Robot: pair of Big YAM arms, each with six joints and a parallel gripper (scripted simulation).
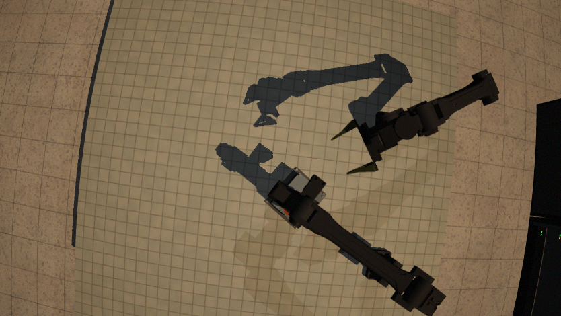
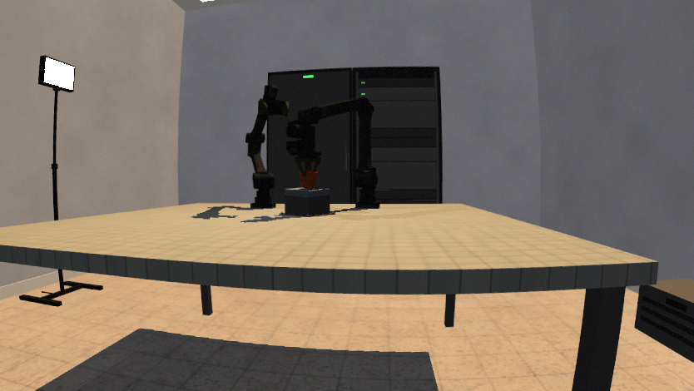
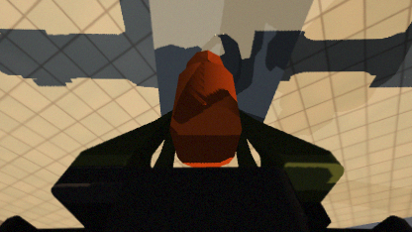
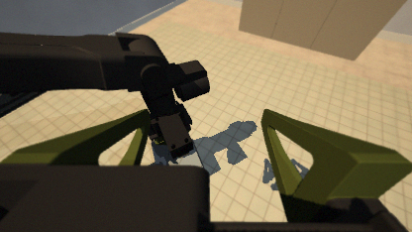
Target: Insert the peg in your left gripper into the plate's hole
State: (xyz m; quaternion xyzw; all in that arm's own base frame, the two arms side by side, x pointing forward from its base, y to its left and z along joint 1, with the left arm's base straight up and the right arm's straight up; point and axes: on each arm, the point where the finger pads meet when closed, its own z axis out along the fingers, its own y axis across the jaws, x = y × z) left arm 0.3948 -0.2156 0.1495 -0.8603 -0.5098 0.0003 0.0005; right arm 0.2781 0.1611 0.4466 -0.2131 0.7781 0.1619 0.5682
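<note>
The pale plate is 80 mm below my left hand, 20 mm behind it and 10 mm to the right of it. Also, from my left hand: orange faceted peg: 20 mm below.
</note>
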